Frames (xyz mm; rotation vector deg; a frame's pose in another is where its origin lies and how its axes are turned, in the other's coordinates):
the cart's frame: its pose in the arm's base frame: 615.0 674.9 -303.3 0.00 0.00 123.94
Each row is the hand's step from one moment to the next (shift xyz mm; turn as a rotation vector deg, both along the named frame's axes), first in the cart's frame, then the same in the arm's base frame.
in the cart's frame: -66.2 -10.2 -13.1 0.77 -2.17 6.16
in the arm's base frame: 45.4 -49.2 -13.1 1.37 1.85 6.16
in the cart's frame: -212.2 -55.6 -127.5 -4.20 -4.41 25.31
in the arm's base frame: 164.6 -145.0 -127.5 6.00 -1.02 25.31
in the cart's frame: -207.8 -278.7 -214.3 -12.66 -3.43 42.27
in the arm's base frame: 347.2 -16.8 -214.3 9.91 -8.59 42.27
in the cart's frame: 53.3 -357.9 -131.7 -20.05 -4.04 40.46
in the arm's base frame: 267.2 244.0 -131.7 14.55 -14.38 40.46
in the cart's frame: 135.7 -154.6 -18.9 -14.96 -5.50 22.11
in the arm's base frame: 52.5 198.9 -18.9 12.92 -9.34 22.11
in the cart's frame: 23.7 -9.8 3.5 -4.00 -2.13 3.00
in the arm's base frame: -5.1 25.1 3.5 4.00 -2.13 3.00
